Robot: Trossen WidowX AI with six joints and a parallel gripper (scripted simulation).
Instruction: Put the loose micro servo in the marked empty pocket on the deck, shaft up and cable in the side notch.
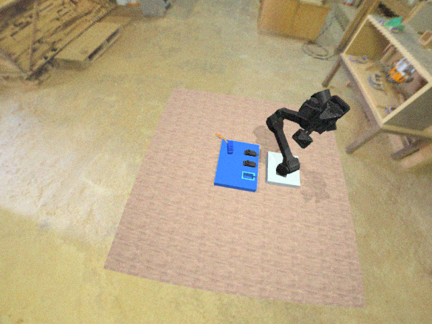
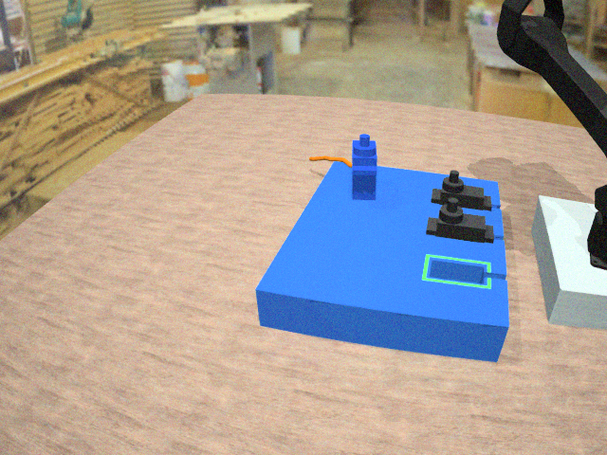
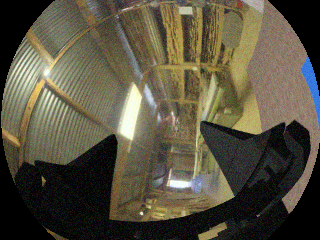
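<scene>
Now: the blue deck 54 cm below my gripper tip, 20 cm ahead of it and 10 cm to the right of it.
</scene>
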